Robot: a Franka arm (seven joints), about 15 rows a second.
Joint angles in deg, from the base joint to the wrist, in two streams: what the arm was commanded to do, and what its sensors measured. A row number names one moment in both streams.
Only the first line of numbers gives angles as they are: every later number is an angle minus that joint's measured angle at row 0.
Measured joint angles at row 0:
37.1 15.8 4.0 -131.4 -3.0 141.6 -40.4
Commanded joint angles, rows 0 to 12:
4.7 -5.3 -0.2 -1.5 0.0 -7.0 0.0
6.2 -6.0 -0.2 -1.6 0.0 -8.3 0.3
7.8 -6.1 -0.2 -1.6 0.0 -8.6 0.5
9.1 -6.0 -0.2 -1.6 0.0 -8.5 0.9
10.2 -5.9 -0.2 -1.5 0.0 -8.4 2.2
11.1 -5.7 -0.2 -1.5 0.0 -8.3 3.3
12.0 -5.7 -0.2 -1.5 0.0 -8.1 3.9
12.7 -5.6 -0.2 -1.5 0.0 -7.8 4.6
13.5 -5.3 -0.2 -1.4 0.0 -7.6 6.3
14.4 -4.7 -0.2 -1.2 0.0 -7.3 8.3
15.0 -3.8 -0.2 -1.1 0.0 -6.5 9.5
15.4 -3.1 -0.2 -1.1 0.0 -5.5 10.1
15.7 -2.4 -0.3 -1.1 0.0 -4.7 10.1
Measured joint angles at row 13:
14.5 -3.7 0.2 -0.4 0.0 -6.9 8.4
